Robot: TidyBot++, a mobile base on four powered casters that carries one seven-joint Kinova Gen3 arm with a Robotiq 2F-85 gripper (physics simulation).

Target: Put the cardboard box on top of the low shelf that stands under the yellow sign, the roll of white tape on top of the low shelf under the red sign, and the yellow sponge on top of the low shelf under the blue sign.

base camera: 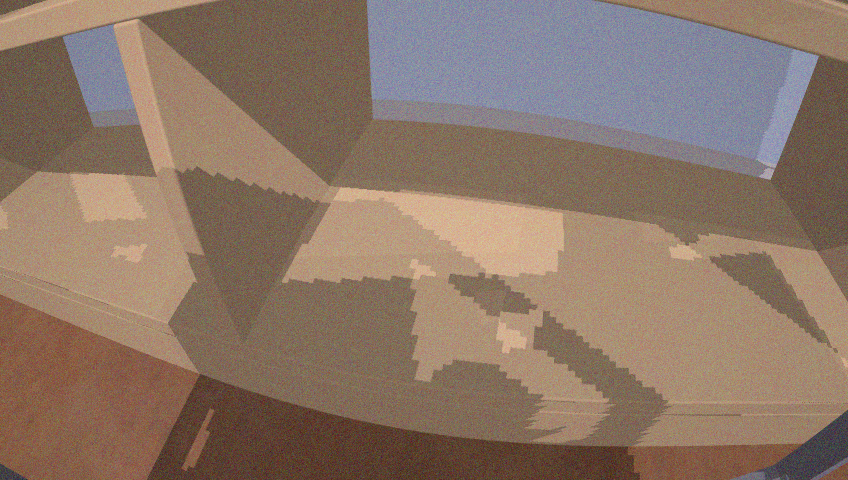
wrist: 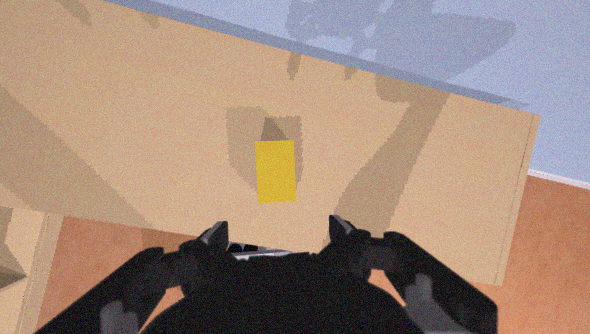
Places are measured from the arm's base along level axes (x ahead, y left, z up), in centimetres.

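Pixels of known places: gripper, fingertip midpoint: [wrist: 279, 228].
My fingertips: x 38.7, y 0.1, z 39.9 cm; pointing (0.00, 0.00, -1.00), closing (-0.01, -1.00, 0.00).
For each thing: its top centre in the pictures, then the offset to it from my fingertips. "*": a spot on its surface instead. Level surfaces: height alone.
- yellow sponge at its top centre: [wrist: 276, 171] dy +0.5, dx +4.0, dz -14.0 cm
- low shelf at its surface level: dz -18.5 cm
- wooden shelf at a spot on its surface: [base camera: 160, 142] * dy +12.7, dx -8.1, dz -54.1 cm
- Orange-brown floor at its surface level: dz -79.6 cm
- wooden surface at its surface level: dz -71.7 cm
The yellow sponge [wrist: 276, 171] lies on the wooden top of a low shelf [wrist: 450, 200], near the middle of its depth, in the wrist view. My gripper [wrist: 279, 228] is open and empty. It is above the shelf top, and the sponge shows beyond and between its fingertips, apart from them. In the base camera view the front of a wooden shelf [base camera: 160, 142] shows close up, with its open compartments. The cardboard box, the roll of white tape and the signs do not show in these views.
A blue wall [wrist: 550, 60] [base camera: 535, 77] stands behind the shelf. Orange-brown floor [wrist: 555, 240] [base camera: 71, 368] shows beside and in front of it. Another wooden surface [wrist: 30, 225] stands at the left edge of the wrist view, across a strip of floor.
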